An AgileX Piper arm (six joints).
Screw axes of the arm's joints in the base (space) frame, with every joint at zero. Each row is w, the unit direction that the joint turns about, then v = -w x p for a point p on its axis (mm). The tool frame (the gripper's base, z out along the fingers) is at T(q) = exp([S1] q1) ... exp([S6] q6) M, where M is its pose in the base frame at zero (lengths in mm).
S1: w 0 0 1 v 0 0 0
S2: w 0 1 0 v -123 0 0
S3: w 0 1 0 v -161.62 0 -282.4
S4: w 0.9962 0 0.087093 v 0 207.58 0
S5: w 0 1 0 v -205.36 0 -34.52
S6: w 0.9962 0 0.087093 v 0 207.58 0
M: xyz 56.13 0 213.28 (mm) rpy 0 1.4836 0 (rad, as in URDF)
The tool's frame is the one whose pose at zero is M.
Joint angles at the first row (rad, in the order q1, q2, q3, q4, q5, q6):
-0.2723, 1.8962, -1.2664, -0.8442, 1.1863, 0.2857
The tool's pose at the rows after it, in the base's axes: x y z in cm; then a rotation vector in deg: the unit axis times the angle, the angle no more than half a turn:
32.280, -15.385, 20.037, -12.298, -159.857, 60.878
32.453, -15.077, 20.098, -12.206, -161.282, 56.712
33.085, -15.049, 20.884, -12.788, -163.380, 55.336
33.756, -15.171, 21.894, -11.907, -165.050, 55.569
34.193, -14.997, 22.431, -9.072, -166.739, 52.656
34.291, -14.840, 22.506, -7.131, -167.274, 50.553
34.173, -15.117, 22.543, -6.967, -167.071, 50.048
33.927, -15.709, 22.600, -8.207, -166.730, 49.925
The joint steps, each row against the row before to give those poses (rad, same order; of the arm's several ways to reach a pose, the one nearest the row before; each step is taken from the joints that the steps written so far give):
0.0000, 0.0000, 0.0001, 0.0296, 0.0000, -0.0222
0.0000, 0.0000, -0.0158, 0.0585, 0.0022, -0.0386
0.0000, 0.0000, -0.0411, 0.0325, 0.0026, -0.0258
0.0000, 0.0000, -0.0450, 0.0111, 0.0037, -0.0338
0.0000, 0.0001, -0.0313, 0.0444, 0.0020, -0.0654
0.0000, 0.0000, -0.0082, 0.0270, 0.0022, -0.0379
-0.0088, -0.0001, -0.0024, 0.0048, 0.0022, -0.0141
-0.0172, 0.0000, -0.0023, 0.0000, 0.0017, -0.0033

